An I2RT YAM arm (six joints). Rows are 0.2 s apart.
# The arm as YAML. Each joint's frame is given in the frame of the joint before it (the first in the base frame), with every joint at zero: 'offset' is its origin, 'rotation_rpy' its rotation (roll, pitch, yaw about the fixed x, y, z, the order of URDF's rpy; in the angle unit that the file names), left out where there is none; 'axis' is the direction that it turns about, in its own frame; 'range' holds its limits. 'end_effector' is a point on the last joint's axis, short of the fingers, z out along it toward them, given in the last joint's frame.
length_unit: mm
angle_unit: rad
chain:
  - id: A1
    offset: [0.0, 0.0, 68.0]
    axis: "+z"
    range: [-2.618, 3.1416]
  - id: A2
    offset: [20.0, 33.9, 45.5]
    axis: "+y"
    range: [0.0, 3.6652]
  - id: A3
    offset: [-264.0, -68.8, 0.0]
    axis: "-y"
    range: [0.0, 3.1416]
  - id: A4
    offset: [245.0, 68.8, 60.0]
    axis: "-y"
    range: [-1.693, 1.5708]
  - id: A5
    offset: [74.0, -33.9, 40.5]
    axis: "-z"
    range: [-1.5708, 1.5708]
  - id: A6
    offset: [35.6, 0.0, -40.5]
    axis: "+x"
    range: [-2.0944, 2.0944]
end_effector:
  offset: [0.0, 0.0, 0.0]
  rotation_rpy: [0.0, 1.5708, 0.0]
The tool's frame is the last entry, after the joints.
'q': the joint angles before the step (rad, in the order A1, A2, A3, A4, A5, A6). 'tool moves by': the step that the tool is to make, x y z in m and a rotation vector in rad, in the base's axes. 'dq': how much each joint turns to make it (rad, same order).
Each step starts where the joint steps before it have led.
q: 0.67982, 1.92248, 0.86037, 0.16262, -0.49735, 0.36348
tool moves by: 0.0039, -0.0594, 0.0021, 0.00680, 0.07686, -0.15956
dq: -0.15816, -0.10051, -0.12194, -0.02055, -0.03810, 0.03547
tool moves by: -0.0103, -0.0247, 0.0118, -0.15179, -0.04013, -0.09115
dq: -0.03856, -0.11523, -0.04912, -0.12508, 0.15548, -0.04735
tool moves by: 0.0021, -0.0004, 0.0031, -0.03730, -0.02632, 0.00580
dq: -0.00059, -0.00586, 0.01380, -0.02494, 0.03472, -0.03179
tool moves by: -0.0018, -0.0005, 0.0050, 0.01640, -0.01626, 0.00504
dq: 0.00038, -0.02448, -0.00894, 0.00644, -0.00839, -0.00011
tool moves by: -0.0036, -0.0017, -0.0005, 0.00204, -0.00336, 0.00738
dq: 0.00008, -0.01222, -0.01743, 0.00693, -0.00425, -0.00633
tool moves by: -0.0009, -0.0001, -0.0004, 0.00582, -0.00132, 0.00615
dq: 0.00033, -0.00158, -0.00532, 0.00674, -0.00701, -0.00246
